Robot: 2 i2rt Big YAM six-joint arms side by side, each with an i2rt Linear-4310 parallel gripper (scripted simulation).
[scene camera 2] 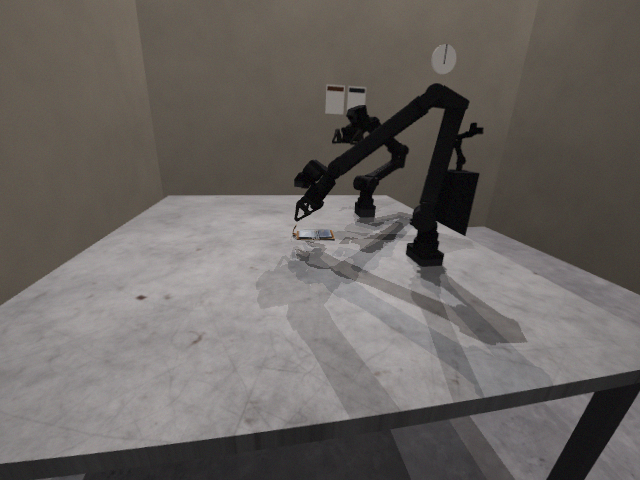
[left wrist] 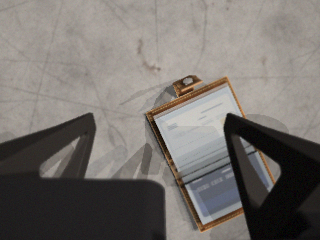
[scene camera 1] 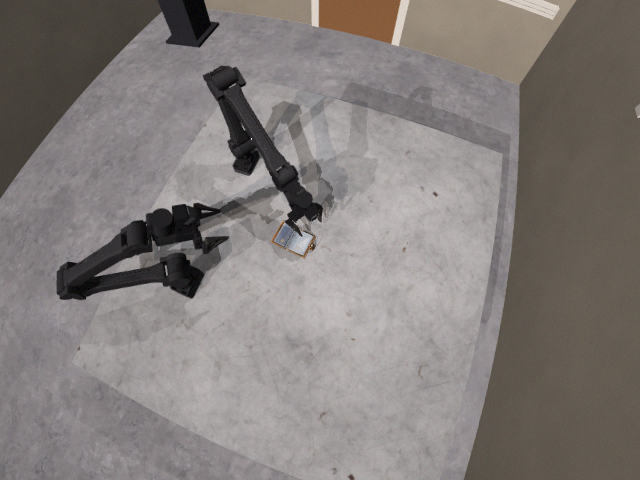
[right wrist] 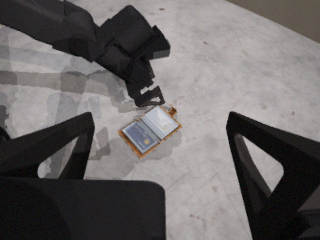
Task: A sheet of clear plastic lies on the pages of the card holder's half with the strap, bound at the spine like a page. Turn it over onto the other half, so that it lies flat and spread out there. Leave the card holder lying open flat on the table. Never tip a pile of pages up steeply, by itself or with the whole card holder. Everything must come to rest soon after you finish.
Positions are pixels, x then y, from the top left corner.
Labels:
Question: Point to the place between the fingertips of my right gripper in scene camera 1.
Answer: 224,224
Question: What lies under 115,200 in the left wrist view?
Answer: My left gripper.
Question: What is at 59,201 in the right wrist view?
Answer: My right gripper.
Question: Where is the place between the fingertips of my left gripper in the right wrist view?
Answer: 157,90

